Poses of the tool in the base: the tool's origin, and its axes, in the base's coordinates. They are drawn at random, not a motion.
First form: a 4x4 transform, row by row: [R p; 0 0 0 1], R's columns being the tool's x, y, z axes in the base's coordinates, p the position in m. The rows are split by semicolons.
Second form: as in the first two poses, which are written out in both.
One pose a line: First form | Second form
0.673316 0.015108 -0.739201 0.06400; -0.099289 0.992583 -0.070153 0.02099; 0.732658 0.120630 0.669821 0.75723; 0 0 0 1 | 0.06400 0.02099 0.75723 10.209 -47.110 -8.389
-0.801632 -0.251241 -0.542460 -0.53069; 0.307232 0.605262 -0.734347 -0.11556; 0.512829 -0.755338 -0.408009 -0.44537; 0 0 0 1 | -0.53069 -0.11556 -0.44537 -118.376 -30.852 159.030
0.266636 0.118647 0.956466 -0.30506; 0.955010 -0.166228 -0.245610 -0.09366; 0.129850 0.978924 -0.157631 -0.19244; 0 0 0 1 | -0.30506 -0.09366 -0.19244 99.148 -7.461 74.400
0.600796 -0.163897 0.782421 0.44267; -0.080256 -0.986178 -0.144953 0.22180; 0.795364 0.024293 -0.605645 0.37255; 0 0 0 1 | 0.44267 0.22180 0.37255 177.703 -52.690 -7.609
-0.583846 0.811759 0.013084 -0.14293; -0.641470 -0.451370 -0.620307 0.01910; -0.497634 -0.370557 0.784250 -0.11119; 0 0 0 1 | -0.14293 0.01910 -0.11119 -25.291 29.844 -132.307
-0.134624 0.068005 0.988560 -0.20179; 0.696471 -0.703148 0.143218 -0.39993; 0.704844 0.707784 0.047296 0.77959; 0 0 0 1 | -0.20179 -0.39993 0.77959 86.177 -44.817 100.940
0.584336 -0.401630 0.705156 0.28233; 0.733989 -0.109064 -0.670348 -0.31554; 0.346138 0.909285 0.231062 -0.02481; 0 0 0 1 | 0.28233 -0.31554 -0.02481 75.742 -20.251 51.476
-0.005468 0.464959 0.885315 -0.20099; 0.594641 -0.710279 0.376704 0.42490; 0.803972 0.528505 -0.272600 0.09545; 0 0 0 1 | -0.20099 0.42490 0.09545 117.284 -53.511 90.527
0.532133 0.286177 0.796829 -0.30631; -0.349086 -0.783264 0.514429 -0.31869; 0.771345 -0.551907 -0.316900 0.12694; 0 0 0 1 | -0.30631 -0.31869 0.12694 -119.864 -50.475 -33.265
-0.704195 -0.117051 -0.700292 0.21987; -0.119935 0.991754 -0.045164 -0.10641; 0.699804 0.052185 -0.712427 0.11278; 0 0 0 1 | 0.21987 -0.10641 0.11278 175.811 -44.411 -170.334
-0.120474 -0.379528 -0.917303 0.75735; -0.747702 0.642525 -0.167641 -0.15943; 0.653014 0.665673 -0.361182 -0.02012; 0 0 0 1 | 0.75735 -0.15943 -0.02012 118.483 -40.769 -99.153
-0.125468 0.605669 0.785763 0.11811; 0.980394 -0.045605 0.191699 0.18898; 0.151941 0.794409 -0.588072 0.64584; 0 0 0 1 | 0.11811 0.18898 0.64584 126.511 -8.739 97.293
